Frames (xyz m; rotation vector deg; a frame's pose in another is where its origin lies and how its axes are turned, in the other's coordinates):
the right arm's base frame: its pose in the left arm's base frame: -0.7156 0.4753 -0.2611 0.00 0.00 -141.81
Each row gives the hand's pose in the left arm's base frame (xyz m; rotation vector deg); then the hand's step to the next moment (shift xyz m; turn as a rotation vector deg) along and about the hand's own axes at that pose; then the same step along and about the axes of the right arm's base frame.
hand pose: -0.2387 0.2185 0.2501 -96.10 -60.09 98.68
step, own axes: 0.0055 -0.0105 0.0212 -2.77 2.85 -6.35
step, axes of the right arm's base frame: 0.0139 -0.0195 0.0039 -3.78 6.46 -0.28
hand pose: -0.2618 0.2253 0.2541 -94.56 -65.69 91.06
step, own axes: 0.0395 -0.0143 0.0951 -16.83 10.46 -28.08
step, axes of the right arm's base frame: 0.0615 -0.0816 -0.0193 -14.80 30.88 2.85
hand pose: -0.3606 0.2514 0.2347 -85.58 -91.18 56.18
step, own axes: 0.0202 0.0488 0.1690 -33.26 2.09 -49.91
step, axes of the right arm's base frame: 0.0945 -0.0919 -0.1182 -18.34 53.59 19.84
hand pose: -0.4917 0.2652 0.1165 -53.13 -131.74 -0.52
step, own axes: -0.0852 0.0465 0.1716 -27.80 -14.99 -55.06
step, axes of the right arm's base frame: 0.0037 -0.0318 -0.1945 -3.39 55.37 30.85
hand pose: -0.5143 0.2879 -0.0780 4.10 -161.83 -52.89
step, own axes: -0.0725 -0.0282 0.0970 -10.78 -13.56 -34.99
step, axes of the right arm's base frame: -0.0678 0.0015 -0.1042 5.63 34.07 18.22
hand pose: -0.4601 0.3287 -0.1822 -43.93 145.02 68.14
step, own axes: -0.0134 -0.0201 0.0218 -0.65 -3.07 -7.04
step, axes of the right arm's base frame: -0.0242 0.0052 -0.0212 2.42 6.76 2.80
